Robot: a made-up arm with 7 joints. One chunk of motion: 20 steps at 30 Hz.
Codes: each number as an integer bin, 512 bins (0 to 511) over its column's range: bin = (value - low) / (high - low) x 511, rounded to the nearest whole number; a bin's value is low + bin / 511 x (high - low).
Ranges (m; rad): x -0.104..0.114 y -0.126..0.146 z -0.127..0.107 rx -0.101..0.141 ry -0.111..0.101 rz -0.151..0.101
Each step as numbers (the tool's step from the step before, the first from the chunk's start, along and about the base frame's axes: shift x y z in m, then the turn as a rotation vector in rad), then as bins.
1 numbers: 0.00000 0.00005 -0.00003 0.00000 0.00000 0.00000
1 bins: 244 237 277 213 268 306
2 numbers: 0.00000 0.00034 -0.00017 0.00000 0.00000 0.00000
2 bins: 244 237 277 213 268 306
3 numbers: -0.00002 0.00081 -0.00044 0.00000 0.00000 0.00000
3 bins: 244 238 276 213 268 306
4 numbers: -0.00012 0.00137 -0.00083 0.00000 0.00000 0.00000
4 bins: 243 239 276 213 268 306
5 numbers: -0.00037 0.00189 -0.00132 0.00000 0.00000 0.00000
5 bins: 243 240 274 213 268 306
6 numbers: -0.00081 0.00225 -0.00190 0.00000 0.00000 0.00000
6 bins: 242 241 273 213 268 306
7 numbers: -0.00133 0.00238 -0.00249 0.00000 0.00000 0.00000
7 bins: 241 241 272 213 268 306
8 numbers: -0.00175 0.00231 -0.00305 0.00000 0.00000 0.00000
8 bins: 240 241 271 213 268 306
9 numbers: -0.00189 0.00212 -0.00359 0.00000 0.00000 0.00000
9 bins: 239 241 269 213 268 306
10 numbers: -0.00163 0.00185 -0.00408 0.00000 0.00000 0.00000
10 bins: 240 240 268 213 268 306
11 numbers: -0.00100 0.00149 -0.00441 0.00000 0.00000 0.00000
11 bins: 241 240 268 213 268 306
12 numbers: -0.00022 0.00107 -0.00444 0.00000 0.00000 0.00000
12 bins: 243 239 268 213 268 306
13 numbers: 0.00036 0.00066 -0.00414 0.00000 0.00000 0.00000
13 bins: 245 238 268 213 268 306
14 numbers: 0.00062 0.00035 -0.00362 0.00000 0.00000 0.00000
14 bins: 245 237 269 213 268 306
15 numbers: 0.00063 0.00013 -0.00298 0.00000 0.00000 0.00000
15 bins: 245 237 271 213 268 306
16 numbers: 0.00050 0.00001 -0.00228 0.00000 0.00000 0.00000
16 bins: 245 237 272 213 268 306
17 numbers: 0.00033 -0.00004 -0.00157 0.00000 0.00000 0.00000
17 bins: 245 237 274 213 268 306
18 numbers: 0.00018 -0.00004 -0.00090 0.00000 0.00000 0.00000
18 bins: 244 237 275 213 268 306
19 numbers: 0.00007 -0.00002 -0.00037 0.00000 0.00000 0.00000
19 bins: 244 237 277 213 268 306
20 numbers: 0.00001 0.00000 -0.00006 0.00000 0.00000 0.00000
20 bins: 244 237 277 213 268 306
